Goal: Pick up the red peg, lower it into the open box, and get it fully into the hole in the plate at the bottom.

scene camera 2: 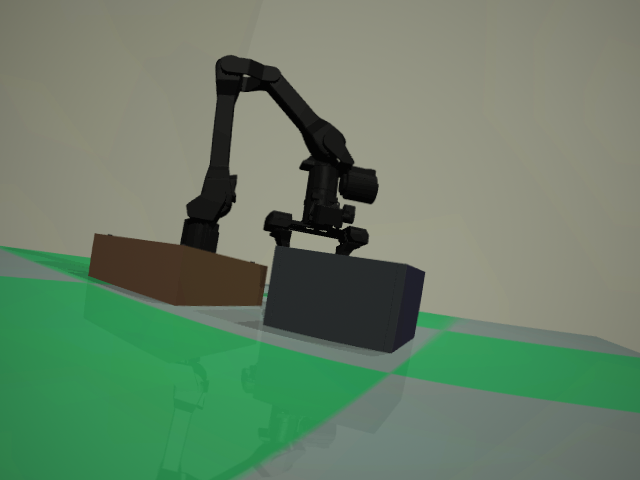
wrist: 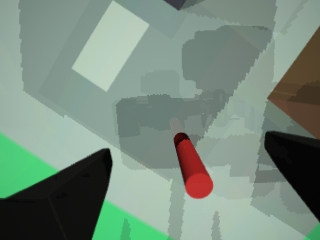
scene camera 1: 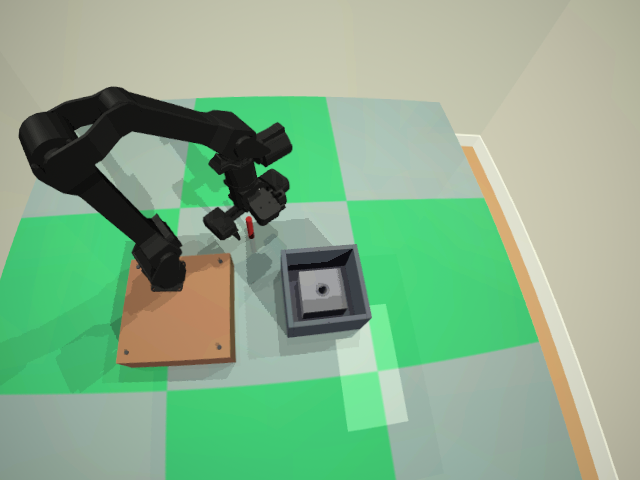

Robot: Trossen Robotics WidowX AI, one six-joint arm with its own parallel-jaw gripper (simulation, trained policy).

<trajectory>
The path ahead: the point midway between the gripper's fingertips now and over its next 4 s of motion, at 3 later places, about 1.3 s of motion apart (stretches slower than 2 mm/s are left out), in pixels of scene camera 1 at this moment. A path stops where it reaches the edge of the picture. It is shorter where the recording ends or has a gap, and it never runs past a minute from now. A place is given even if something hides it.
The gripper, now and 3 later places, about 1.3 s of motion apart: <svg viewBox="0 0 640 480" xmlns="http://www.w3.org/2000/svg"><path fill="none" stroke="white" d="M254 226L262 234L312 253L332 296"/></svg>
</trajectory>
